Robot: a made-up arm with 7 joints. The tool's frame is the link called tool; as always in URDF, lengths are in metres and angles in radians. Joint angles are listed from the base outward. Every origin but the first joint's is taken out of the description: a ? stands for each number. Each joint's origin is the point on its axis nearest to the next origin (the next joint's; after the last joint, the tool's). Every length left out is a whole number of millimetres.
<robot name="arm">
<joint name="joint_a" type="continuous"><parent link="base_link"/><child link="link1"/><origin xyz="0 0 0.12" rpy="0 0 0"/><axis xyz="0 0 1"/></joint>
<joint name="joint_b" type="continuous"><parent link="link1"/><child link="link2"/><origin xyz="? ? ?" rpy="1.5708 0 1.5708"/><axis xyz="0 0 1"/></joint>
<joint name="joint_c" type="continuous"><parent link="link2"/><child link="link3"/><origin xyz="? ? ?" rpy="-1.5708 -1.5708 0"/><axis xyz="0 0 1"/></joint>
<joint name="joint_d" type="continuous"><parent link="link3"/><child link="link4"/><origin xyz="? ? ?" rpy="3.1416 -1.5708 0"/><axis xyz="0 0 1"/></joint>
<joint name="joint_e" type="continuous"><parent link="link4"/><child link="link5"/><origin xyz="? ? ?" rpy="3.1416 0 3.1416"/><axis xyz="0 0 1"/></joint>
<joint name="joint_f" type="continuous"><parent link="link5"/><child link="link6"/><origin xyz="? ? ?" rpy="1.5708 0 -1.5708"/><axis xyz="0 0 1"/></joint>
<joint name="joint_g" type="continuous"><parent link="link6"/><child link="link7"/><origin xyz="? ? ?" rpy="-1.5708 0 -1.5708"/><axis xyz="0 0 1"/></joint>
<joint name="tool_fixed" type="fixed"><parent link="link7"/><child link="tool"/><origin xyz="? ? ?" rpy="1.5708 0 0"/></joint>
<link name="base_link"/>
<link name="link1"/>
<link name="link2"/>
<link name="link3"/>
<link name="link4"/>
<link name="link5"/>
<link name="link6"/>
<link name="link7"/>
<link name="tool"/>
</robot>
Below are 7 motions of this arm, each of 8 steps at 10 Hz.
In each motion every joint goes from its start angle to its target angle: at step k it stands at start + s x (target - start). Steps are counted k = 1, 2, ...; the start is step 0. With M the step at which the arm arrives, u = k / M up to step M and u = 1 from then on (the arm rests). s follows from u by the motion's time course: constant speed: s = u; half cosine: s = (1 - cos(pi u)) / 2; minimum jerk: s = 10 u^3 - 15 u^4 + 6 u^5.
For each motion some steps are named. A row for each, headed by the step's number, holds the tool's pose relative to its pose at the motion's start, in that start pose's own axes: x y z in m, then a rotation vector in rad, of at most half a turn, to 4 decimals.
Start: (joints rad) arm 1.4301 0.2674 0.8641 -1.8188 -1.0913 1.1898 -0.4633
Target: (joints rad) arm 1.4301 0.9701 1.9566 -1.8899 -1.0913 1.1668 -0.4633
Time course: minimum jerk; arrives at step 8
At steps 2, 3, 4, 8:
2: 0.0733 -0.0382 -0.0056 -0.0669 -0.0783 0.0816
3: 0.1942 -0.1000 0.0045 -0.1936 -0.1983 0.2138
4: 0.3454 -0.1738 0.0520 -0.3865 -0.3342 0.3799
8: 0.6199 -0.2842 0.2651 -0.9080 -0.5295 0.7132

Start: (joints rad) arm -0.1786 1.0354 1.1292 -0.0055 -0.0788 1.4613 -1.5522
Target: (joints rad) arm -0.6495 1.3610 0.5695 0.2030 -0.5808 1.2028 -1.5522
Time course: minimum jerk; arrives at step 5
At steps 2, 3, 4, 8:
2: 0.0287 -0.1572 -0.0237 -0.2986 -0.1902 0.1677
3: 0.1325 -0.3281 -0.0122 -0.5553 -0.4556 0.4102
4: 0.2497 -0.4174 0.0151 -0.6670 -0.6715 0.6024
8: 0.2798 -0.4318 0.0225 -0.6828 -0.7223 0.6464

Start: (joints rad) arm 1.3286 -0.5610 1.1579 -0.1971 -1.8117 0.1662 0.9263
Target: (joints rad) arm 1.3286 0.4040 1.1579 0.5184 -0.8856 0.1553 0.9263
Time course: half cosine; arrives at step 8
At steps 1, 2, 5, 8:
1: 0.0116 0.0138 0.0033 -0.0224 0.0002 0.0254
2: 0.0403 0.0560 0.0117 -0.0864 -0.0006 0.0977
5: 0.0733 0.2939 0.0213 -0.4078 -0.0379 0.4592
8: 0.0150 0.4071 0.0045 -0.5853 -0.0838 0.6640

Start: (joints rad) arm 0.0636 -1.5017 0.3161 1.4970 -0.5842 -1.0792 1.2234
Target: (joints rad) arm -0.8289 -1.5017 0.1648 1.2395 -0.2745 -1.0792 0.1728
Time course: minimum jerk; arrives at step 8
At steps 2, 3, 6, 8:
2: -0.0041 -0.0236 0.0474 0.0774 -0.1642 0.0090
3: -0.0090 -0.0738 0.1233 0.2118 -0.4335 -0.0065
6: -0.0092 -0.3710 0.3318 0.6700 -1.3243 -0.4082
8: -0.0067 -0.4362 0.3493 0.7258 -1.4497 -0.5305

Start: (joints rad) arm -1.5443 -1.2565 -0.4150 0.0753 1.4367 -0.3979 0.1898
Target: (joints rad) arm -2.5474 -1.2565 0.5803 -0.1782 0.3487 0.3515 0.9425
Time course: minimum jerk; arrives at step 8
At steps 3, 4, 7, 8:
3: -0.3280 0.0476 -0.0580 0.0246 0.1544 0.5355
4: -0.6032 -0.0227 -0.1008 -0.0207 0.3006 1.0074
7: -1.0336 -0.4587 -0.1061 -0.2399 0.5519 2.0775
8: -1.0417 -0.4774 -0.1036 -0.2478 0.5559 2.1138

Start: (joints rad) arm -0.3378 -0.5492 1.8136 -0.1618 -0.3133 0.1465 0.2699
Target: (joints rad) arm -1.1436 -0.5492 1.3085 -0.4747 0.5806 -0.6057 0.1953
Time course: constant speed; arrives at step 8
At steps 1, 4, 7, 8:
1: 0.0917 -0.0379 0.0238 -0.0341 -0.0217 -0.2598
4: 0.2534 -0.2239 0.0793 -0.1340 0.0167 -1.0317
7: 0.2320 -0.4057 0.0865 -0.2909 0.2383 -1.7204
8: 0.1944 -0.4431 0.0808 -0.3683 0.3572 -1.9102

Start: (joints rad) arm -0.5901 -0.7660 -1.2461 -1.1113 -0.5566 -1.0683 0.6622
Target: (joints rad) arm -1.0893 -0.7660 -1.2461 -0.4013 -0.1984 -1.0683 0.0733
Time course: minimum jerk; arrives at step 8
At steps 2, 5, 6, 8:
2: 0.0322 -0.0217 -0.0087 -0.0040 -0.0449 -0.0354
5: 0.2184 -0.1736 -0.0193 -0.0475 -0.3239 -0.2498
6: 0.2672 -0.2222 -0.0098 -0.0660 -0.4038 -0.3097
8: 0.2959 -0.2529 -0.0016 -0.0786 -0.4526 -0.3458

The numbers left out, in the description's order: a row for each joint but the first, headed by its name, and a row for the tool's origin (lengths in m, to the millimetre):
joint_b: 0.05 -0.17 0
joint_c: -0.27 -0.25 0
joint_d: 0.39 0.07 0
joint_e: -0.04 -0.29 0
joint_f: 0.2 0.08 0
joint_g: 0.2 -0.02 0
tool: -0.03 0.03 0

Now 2 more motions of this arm.
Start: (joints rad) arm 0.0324 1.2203 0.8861 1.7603 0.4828 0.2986 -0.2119
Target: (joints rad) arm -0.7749 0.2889 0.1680 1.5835 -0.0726 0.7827 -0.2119
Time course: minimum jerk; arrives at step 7
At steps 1, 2, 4, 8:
1: 0.0015 -0.0027 0.0003 -0.0235 -0.0143 0.0044
2: 0.0091 -0.0157 0.0044 -0.1499 -0.0930 0.0355
4: 0.0278 -0.0301 0.0566 -0.7145 -0.4325 0.2904
8: 0.0157 0.0116 0.1072 -1.2055 -0.6434 0.5909

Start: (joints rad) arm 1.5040 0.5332 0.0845 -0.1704 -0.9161 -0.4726 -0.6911
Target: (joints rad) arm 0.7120 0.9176 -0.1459 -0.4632 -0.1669 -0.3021 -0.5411
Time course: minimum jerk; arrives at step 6
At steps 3, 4, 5, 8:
3: 0.2728 -0.0899 0.0324 -0.2130 -0.4385 -0.0764
4: 0.4009 -0.1761 0.1014 -0.3840 -0.6202 -0.1772
5: 0.4588 -0.2362 0.1552 -0.4935 -0.6982 -0.2572
8: 0.4686 -0.2490 0.1670 -0.5159 -0.7110 -0.2752

